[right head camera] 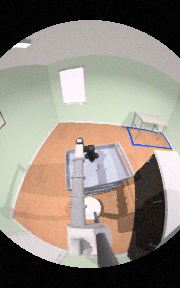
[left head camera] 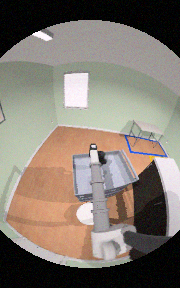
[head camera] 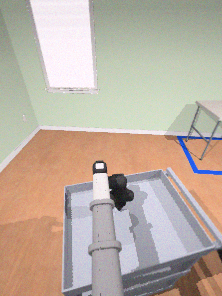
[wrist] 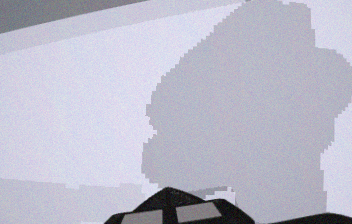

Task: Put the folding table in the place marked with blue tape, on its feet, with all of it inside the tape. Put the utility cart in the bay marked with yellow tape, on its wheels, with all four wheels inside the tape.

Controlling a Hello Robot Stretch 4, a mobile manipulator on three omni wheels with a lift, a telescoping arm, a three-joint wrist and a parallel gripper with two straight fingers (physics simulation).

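Pixels of known places: gripper, fingertip midpoint: [right head camera: 91,161] [head camera: 118,208] [wrist: 169,204]; robot's base, origin of the base link: [right head camera: 88,207] [left head camera: 88,212].
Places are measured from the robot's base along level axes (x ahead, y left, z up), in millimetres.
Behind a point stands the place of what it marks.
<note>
The grey utility cart [head camera: 172,220] @[x 445, y -353, z 766 mm] [left head camera: 117,170] @[x 472, y -316, z 766 mm] [right head camera: 114,161] @[x 511, y -351, z 766 mm] stands upright in front of me, its handle at the right; its wheels are hidden. My gripper [head camera: 120,206] @[x 530, y -87, z 780 mm] [wrist: 169,204] @[x 530, y -87, z 780 mm] is shut and empty, pointing down inside the cart's top tray. Whether it touches the tray is unclear. The tray floor [wrist: 70,110] @[x 611, y -16, z 766 mm] fills the wrist view, with a shadow across it. The folding table [head camera: 212,109] @[x 1886, y -1589, z 710 mm] [left head camera: 146,126] @[x 1829, y -1920, z 709 mm] [right head camera: 150,118] @[x 1774, y -1965, z 709 mm] stands upright at the far right, its visible feet within the blue tape [head camera: 187,154] @[x 1824, y -1432, z -26 mm] [left head camera: 149,154] @[x 1273, y -2170, z -38 mm] [right head camera: 152,147]. A bit of yellow tape [left head camera: 151,158] @[x 1095, y -2083, z -27 mm] [right head camera: 162,150] @[x 1098, y -2583, z -27 mm] shows nearer.
A tall white unit [left head camera: 169,195] [right head camera: 170,185] with a dark side [left head camera: 150,200] @[x -25, y -840, z 558 mm] [right head camera: 147,205] @[x -136, y -818, z 488 mm] stands at the near right, partly hiding the yellow tape. Green walls meet at the back left, beside a window [head camera: 65,45] @[x 2774, y 382, z 1408 mm]. My round white base [left head camera: 87,213] @[x 2, y 28, z 187 mm] [right head camera: 92,207] @[x 7, y -73, z 187 mm] is behind the cart.
</note>
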